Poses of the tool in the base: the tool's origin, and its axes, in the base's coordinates. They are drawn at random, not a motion.
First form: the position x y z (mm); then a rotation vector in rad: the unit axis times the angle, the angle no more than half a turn.
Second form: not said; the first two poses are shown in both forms.
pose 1, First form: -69.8 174.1 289.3 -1.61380 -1.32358 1.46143
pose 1, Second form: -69.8 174.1 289.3 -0.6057 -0.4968 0.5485 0.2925
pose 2, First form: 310.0 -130.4 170.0 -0.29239 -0.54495 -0.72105
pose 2, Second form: 310.0 -130.4 170.0 -0.1408 -0.2623 -0.3471 0.8893
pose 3, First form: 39.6 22.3 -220.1 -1.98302 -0.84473 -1.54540
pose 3, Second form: 39.6 22.3 -220.1 -0.7254 -0.3090 -0.5653 0.2423
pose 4, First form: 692.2 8.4 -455.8 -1.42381 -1.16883 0.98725
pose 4, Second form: 692.2 8.4 -455.8 -0.5892 -0.4837 0.4086 0.5019
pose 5, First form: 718.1 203.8 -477.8 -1.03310 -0.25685 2.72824
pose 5, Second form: 718.1 203.8 -477.8 -0.3508 -0.0872 0.9263 0.1063
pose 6, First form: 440.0 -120.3 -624.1 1.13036 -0.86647 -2.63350
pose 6, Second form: 440.0 -120.3 -624.1 0.3765 -0.2886 -0.8772 0.0737
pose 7, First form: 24.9 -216.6 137.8 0.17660 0.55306 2.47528
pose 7, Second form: 24.9 -216.6 137.8 0.0664 0.2078 0.9302 0.2951
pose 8, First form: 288.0 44.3 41.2 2.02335 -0.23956 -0.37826
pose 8, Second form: 288.0 44.3 41.2 0.8401 -0.0995 -0.1571 0.5095
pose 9, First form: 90.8 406.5 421.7 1.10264 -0.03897 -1.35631
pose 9, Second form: 90.8 406.5 421.7 0.4837 -0.0171 -0.5950 0.6416
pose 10, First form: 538.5 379.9 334.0 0.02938 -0.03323 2.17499
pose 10, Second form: 538.5 379.9 334.0 0.0120 -0.0135 0.8854 0.4645
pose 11, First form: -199.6 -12.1 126.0 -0.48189 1.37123 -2.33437
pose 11, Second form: -199.6 -12.1 126.0 -0.1719 0.4891 -0.8327 0.1946
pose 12, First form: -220.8 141.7 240.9 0.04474 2.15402 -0.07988
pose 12, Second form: -220.8 141.7 240.9 0.0183 0.8802 -0.0326 0.4731
